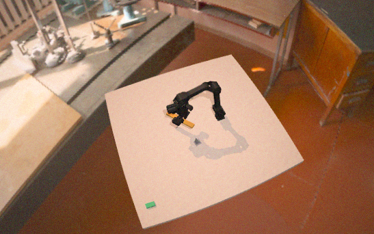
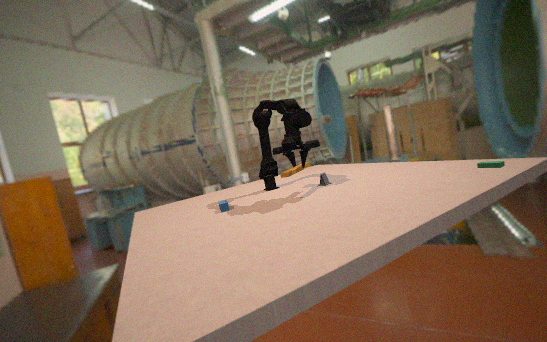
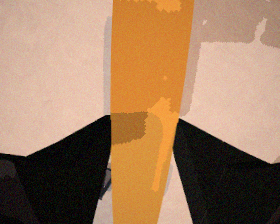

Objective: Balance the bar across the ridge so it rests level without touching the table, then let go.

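Now: the orange bar 20 mm ahead of my gripper tip and 20 mm to the right of it. Round my gripper tip: green block: 440 mm ahead, 500 mm to the left, 100 mm below; then blue block: 140 mm behind, 300 mm to the right, 90 mm below.
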